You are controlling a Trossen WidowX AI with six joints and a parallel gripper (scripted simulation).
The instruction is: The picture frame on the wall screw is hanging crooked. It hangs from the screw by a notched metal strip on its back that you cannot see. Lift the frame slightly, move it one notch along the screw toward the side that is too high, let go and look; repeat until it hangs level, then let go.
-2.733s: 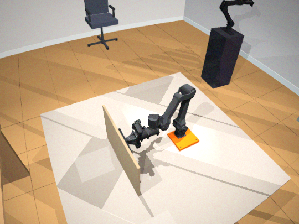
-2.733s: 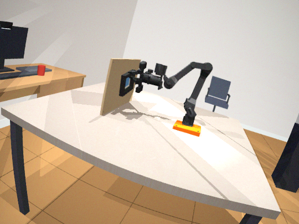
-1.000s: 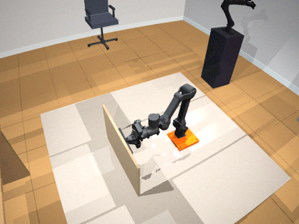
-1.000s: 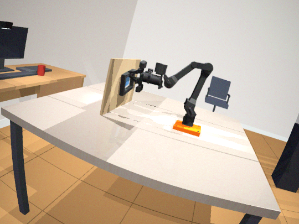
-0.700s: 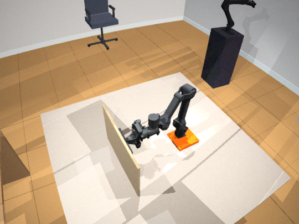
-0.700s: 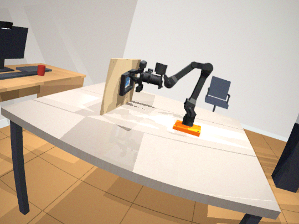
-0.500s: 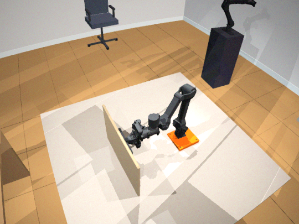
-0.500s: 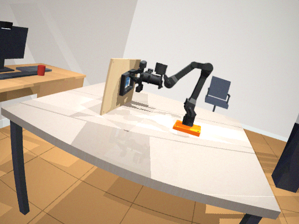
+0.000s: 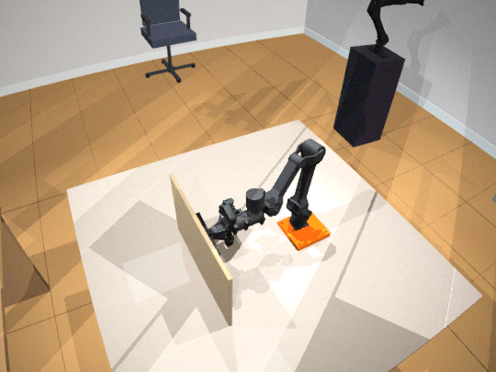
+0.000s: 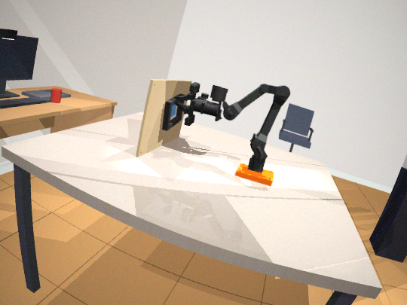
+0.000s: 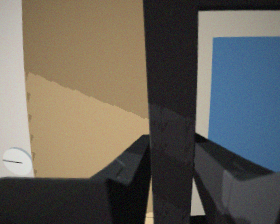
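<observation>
My gripper tip is 1 cm to the left of the picture frame and 5 cm above it. Also, from my gripper tip: wall board (1 cm ahead, 7 cm below).
</observation>
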